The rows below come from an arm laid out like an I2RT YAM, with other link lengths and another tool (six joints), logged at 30 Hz.
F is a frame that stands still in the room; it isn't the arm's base.
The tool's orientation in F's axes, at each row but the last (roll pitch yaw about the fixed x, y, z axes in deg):
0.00 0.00 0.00
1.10 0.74 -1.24
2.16 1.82 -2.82
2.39 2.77 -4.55
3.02 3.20 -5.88
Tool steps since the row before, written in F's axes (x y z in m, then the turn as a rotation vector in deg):
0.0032 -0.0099 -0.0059 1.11 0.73 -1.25
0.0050 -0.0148 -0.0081 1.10 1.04 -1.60
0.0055 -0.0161 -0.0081 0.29 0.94 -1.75
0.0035 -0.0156 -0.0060 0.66 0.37 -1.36
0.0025 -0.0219 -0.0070 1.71 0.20 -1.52
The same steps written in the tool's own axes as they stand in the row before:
0.0032 -0.0099 -0.0059 1.11 0.73 -1.25
0.0054 -0.0148 -0.0077 1.10 1.03 -1.61
0.0065 -0.0161 -0.0073 0.30 0.89 -1.78
0.0050 -0.0155 -0.0051 0.69 0.37 -1.34
0.0051 -0.0219 -0.0056 1.76 0.30 -1.44

